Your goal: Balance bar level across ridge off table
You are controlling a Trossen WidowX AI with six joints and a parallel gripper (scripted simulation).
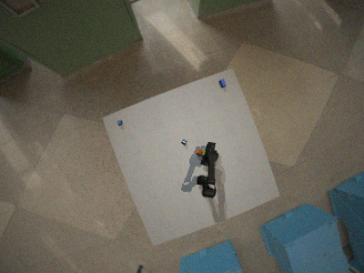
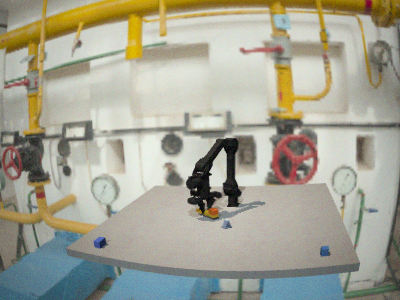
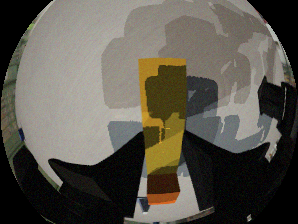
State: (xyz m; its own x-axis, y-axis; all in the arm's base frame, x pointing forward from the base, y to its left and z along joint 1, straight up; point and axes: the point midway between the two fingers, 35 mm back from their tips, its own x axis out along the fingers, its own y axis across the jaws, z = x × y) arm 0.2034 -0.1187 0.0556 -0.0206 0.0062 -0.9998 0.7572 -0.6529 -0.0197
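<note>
Now: gripper tip 16 cm short of the blue-grey ridge, 14 cm to the right of it and 2 cm below it. Round my gripper tip: yellow bar 3 cm to the left, 3 cm ahead, 1 cm above.
</note>
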